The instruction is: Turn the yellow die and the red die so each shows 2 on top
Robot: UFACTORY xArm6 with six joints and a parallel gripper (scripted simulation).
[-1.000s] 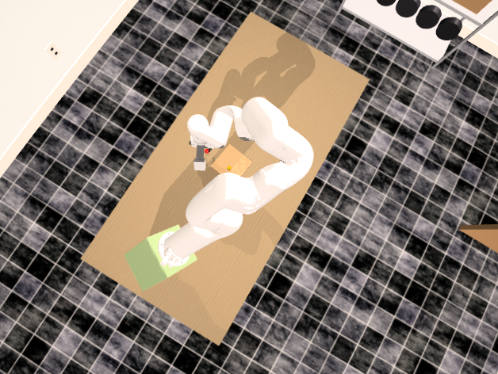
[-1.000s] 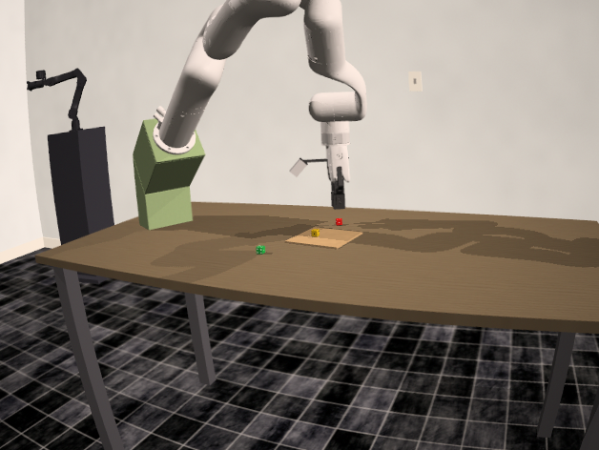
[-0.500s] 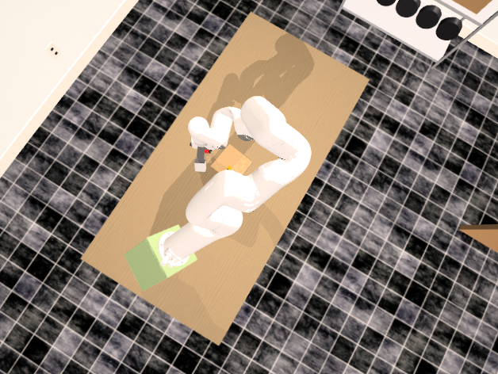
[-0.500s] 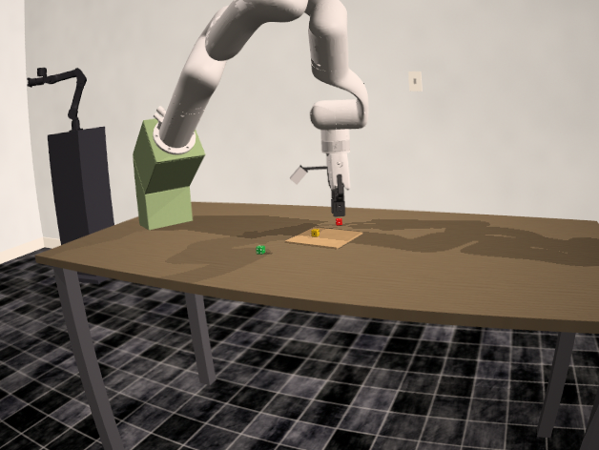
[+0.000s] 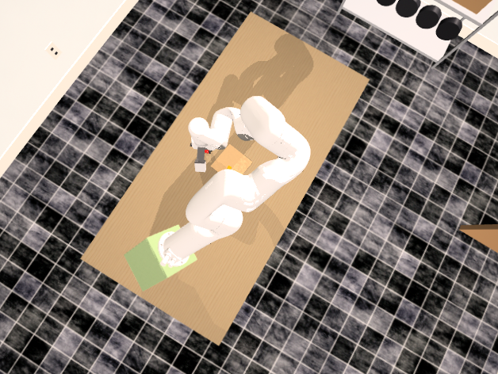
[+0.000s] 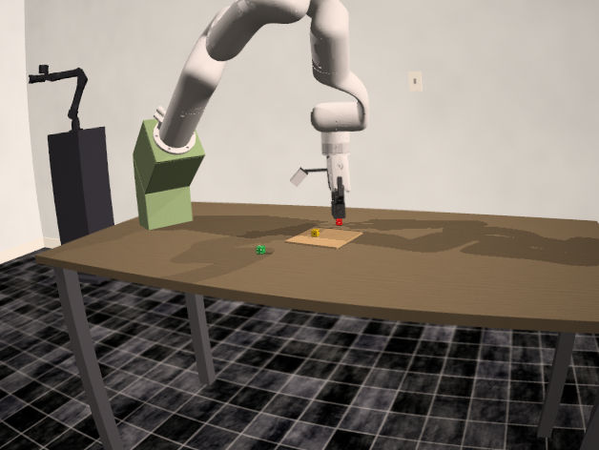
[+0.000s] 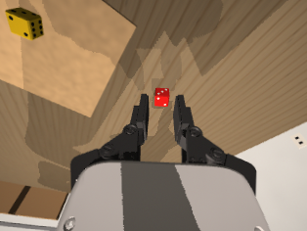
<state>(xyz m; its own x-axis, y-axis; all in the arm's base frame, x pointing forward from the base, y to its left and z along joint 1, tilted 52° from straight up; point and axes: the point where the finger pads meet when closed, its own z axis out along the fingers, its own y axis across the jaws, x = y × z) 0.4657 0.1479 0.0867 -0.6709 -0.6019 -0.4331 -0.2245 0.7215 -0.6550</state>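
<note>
Now: hand 30 mm above the red die. Also, from my hand: green die 130 mm behind, 270 mm to the right, 30 mm below; then tan mat 10 mm behind, 130 mm to the right, 40 mm below; then yellow die 30 mm behind, 130 mm to the right, 30 mm below.
</note>
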